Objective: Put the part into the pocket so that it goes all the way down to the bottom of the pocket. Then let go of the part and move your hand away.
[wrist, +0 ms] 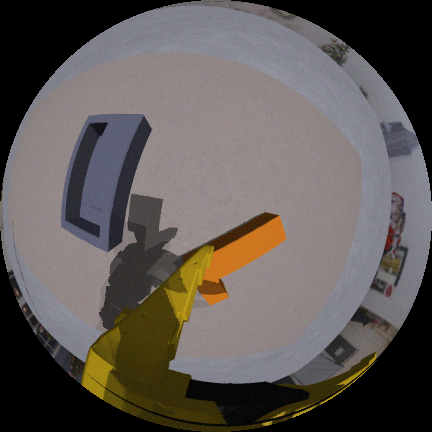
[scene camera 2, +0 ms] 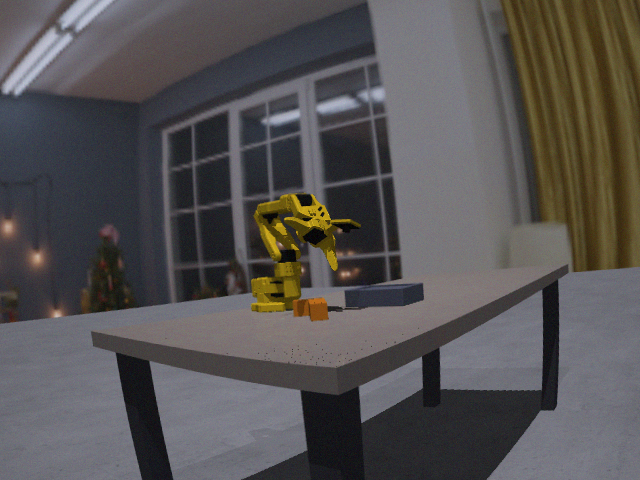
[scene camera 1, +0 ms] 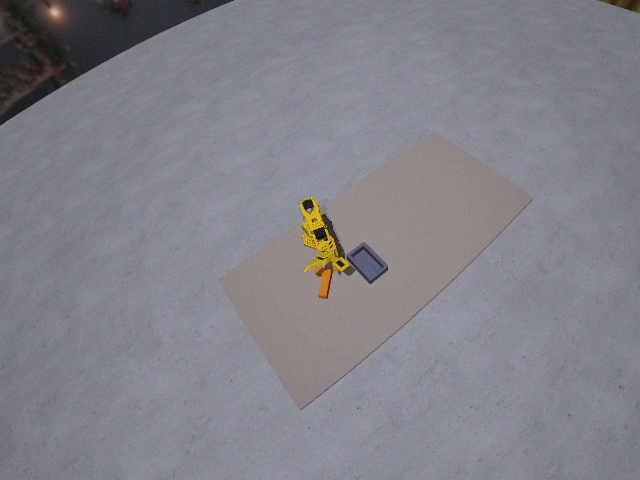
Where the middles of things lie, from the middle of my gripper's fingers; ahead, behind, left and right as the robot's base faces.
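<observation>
From my hand: orange part [wrist: 232, 250], 10 mm ahead, 150 mm below; pocket block [scene camera 2: 393, 294], 60 mm ahead, 170 mm to the left, 150 mm below.
</observation>
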